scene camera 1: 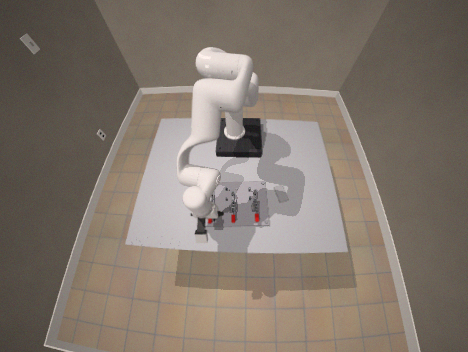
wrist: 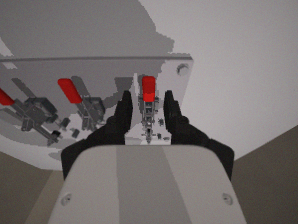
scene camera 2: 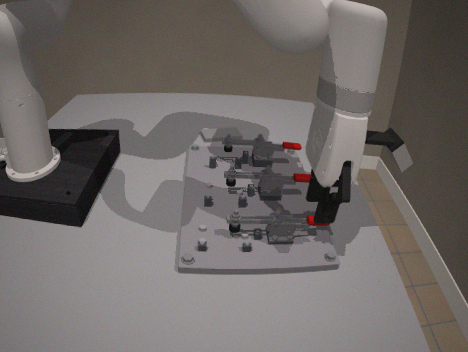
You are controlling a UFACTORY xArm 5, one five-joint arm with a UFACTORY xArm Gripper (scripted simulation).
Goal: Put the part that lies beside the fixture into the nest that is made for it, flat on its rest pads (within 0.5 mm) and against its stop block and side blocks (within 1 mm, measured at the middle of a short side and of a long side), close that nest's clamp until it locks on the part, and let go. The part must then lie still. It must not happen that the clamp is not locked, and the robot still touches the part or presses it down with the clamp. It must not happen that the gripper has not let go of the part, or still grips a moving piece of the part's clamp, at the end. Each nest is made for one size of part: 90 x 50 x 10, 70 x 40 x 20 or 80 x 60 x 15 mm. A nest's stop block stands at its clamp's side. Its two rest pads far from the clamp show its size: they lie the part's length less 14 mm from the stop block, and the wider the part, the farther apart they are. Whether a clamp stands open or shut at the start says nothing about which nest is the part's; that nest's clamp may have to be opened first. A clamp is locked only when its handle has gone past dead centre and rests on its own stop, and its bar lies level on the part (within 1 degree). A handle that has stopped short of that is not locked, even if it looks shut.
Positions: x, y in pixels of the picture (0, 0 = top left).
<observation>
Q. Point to a grey fixture plate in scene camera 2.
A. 223, 255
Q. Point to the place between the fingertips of my gripper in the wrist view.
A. At 148, 99
</observation>
